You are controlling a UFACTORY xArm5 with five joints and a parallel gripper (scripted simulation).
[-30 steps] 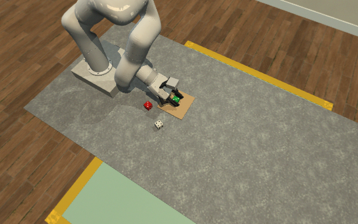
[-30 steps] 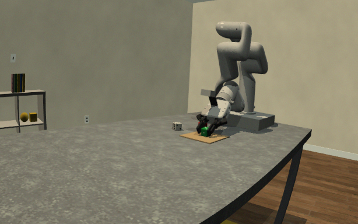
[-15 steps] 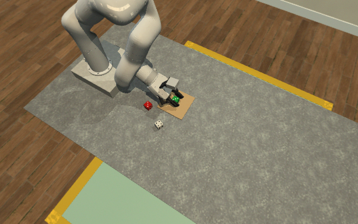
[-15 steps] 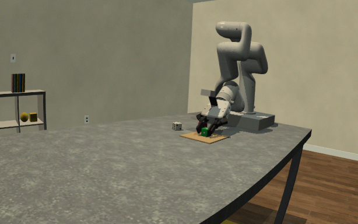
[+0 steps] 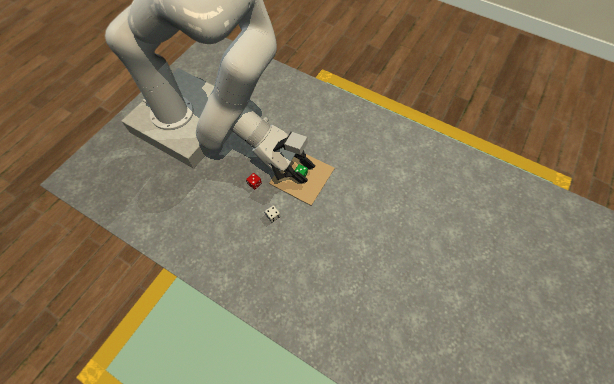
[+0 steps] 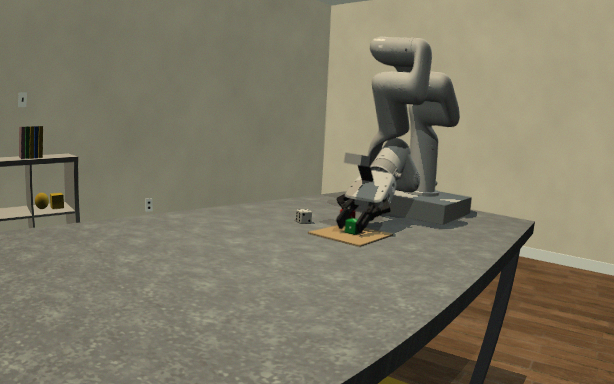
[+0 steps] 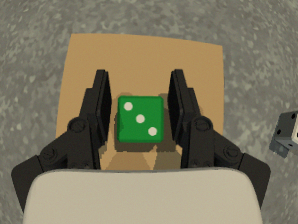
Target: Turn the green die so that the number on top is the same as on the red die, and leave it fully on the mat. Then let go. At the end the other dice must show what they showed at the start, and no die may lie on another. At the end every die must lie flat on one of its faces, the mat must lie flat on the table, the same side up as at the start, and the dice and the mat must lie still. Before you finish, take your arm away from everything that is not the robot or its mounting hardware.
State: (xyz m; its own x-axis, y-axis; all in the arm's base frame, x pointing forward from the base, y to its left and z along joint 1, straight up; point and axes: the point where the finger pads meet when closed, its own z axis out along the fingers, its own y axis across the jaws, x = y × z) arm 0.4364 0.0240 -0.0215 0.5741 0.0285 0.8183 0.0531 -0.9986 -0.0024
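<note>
Now: hand 10 mm past the green die and 10 mm above it. The rest, counted from my hand: red die: 110 mm behind, 90 mm to the right, 20 mm below; then tan mat: 30 mm below; then white die: 150 mm to the right, 20 mm below, 10 mm behind.
</note>
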